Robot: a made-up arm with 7 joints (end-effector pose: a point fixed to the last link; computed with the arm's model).
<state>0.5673 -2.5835 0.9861 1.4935 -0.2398 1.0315 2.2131</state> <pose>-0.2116 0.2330 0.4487 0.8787 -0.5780 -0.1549</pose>
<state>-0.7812 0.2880 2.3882 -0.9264 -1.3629 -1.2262 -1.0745</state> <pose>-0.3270 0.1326 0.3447 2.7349 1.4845 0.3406</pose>
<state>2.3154 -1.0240 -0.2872 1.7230 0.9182 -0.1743 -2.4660</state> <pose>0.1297 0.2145 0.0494 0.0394 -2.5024 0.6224</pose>
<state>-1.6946 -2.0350 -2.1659 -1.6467 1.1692 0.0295 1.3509</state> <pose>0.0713 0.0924 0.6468 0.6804 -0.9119 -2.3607</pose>
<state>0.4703 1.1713 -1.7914 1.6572 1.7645 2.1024 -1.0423</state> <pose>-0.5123 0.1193 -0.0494 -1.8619 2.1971 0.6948</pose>
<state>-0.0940 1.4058 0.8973 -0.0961 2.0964 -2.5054 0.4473</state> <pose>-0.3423 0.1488 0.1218 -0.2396 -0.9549 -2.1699</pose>
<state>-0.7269 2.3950 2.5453 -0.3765 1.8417 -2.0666 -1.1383</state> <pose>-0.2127 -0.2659 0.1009 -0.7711 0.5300 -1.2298</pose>
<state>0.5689 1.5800 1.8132 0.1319 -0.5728 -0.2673 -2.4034</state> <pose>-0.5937 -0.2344 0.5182 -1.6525 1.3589 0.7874</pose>
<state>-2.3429 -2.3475 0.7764 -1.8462 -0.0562 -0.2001 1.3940</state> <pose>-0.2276 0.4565 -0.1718 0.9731 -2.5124 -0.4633</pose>
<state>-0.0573 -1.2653 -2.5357 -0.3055 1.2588 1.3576 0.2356</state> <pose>-0.0032 0.5700 0.1952 0.6091 -2.7083 -0.9897</pose>
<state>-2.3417 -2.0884 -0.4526 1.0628 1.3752 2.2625 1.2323</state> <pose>0.0303 0.3875 0.0319 0.4677 -0.8949 -0.8398</pose>
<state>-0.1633 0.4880 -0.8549 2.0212 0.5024 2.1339 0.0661</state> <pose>0.0841 0.1239 -0.0966 -0.2375 2.6637 -0.9569</pose>
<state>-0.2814 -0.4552 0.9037 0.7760 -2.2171 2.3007 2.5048</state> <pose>-0.3705 0.1214 0.1103 1.0379 -1.2144 2.2658</pose>
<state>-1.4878 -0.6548 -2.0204 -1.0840 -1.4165 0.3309 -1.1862</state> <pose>-0.1355 0.0148 0.6710 1.6882 -0.5593 -0.5556</pose>
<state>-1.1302 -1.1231 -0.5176 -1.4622 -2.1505 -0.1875 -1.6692</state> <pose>0.0115 0.4003 0.3318 0.2652 -2.6387 0.1799</pose>
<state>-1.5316 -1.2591 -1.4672 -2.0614 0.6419 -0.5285 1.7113</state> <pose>-0.2932 0.4460 0.4831 1.4438 -1.7091 -1.8159</pose>
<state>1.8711 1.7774 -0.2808 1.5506 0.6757 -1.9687 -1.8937</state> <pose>-0.3451 0.0648 0.1821 1.1031 0.0959 -1.0620</pose>
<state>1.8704 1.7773 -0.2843 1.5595 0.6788 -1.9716 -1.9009</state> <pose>-0.3442 0.0652 0.1818 1.0998 0.0805 -1.0730</pose>
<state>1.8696 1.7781 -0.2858 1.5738 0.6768 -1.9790 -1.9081</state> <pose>-0.3424 0.0653 0.1812 1.1054 0.0580 -1.0844</pose>
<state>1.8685 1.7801 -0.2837 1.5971 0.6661 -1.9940 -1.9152</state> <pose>-0.3391 0.0651 0.1800 1.1262 0.0236 -1.0960</pose>
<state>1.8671 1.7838 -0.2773 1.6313 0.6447 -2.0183 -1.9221</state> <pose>-0.3340 0.0645 0.1780 1.1651 -0.0256 -1.1073</pose>
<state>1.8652 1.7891 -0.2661 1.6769 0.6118 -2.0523 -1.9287</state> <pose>-0.3270 0.0631 0.1752 1.2226 -0.0906 -1.1172</pose>
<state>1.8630 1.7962 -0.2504 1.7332 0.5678 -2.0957 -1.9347</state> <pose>-0.3184 0.0608 0.1718 1.2965 -0.1710 -1.1241</pose>
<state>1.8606 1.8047 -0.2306 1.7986 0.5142 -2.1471 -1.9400</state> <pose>-0.3084 0.0574 0.1676 1.3828 -0.2656 -1.1262</pose>
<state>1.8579 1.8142 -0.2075 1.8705 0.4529 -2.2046 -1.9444</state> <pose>-0.2977 0.0528 0.1629 1.4765 -0.3711 -1.1211</pose>
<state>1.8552 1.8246 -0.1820 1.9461 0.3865 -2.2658 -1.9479</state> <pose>-0.2868 0.0470 0.1578 1.5716 -0.4839 -1.1077</pose>
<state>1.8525 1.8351 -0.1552 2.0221 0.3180 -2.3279 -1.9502</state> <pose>-0.2761 0.0401 0.1526 1.6626 -0.5988 -1.0852</pose>
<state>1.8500 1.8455 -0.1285 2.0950 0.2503 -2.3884 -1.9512</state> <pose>-0.2664 0.0324 0.1473 1.7448 -0.7103 -1.0541</pose>
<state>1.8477 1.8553 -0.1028 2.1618 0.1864 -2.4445 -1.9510</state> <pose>-0.2579 0.0245 0.1424 1.8151 -0.8128 -1.0170</pose>
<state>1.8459 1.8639 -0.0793 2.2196 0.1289 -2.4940 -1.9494</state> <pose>-0.2509 0.0167 0.1379 1.8723 -0.9015 -0.9765</pose>
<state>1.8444 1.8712 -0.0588 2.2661 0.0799 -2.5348 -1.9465</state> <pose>-0.2455 0.0098 0.1341 1.9163 -0.9722 -0.9367</pose>
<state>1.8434 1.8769 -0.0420 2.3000 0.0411 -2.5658 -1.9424</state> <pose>-0.2416 0.0043 0.1311 1.9486 -1.0230 -0.9013</pose>
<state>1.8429 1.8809 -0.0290 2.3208 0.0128 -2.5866 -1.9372</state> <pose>-0.2392 0.0005 0.1288 1.9710 -1.0535 -0.8722</pose>
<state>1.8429 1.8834 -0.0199 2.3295 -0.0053 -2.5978 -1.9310</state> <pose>-0.2379 -0.0016 0.1273 1.9855 -1.0653 -0.8507</pose>
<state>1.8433 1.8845 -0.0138 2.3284 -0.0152 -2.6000 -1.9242</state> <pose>-0.2373 -0.0021 0.1264 1.9932 -1.0621 -0.8360</pose>
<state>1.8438 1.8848 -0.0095 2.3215 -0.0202 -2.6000 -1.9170</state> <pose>-0.2374 -0.0018 0.1257 2.0003 -1.0508 -0.8249</pose>
